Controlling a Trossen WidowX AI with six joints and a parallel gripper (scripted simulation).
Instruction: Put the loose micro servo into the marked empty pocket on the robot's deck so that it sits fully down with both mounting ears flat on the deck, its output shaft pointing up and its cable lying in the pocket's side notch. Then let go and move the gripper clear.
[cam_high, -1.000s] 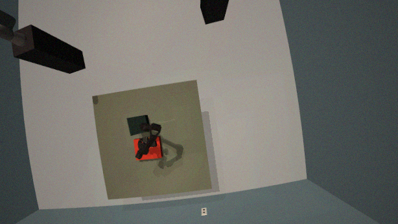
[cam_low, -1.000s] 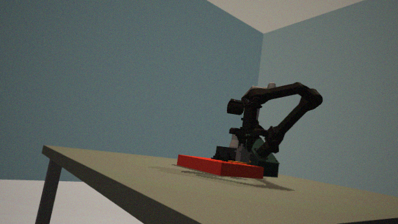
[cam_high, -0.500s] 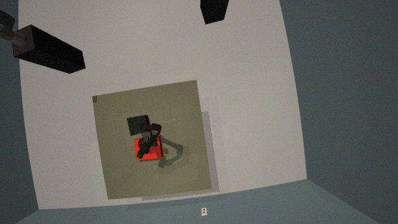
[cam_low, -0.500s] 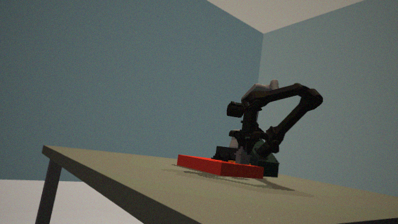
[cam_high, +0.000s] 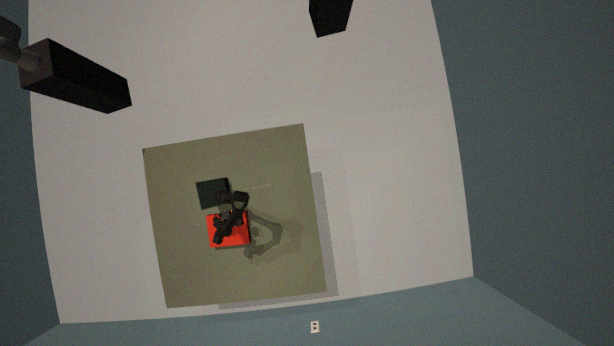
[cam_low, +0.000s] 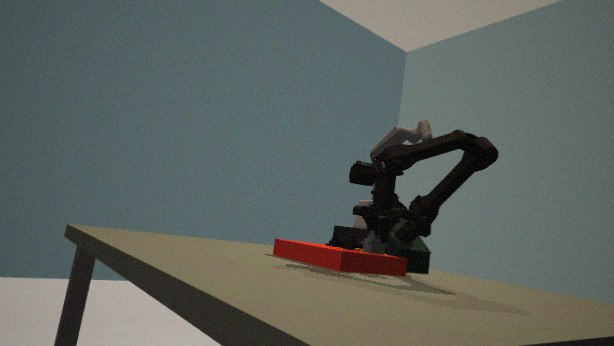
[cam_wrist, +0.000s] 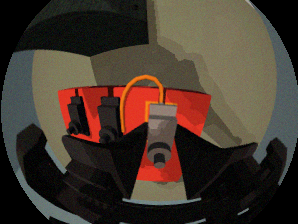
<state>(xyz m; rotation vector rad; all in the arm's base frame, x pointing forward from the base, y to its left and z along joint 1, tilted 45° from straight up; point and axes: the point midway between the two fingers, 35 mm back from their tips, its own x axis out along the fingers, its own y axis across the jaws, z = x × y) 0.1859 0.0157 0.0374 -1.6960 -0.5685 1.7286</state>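
Now: gripper tip 11 cm short of the red deck, 9 cm to the left of it and 5 cm above it.
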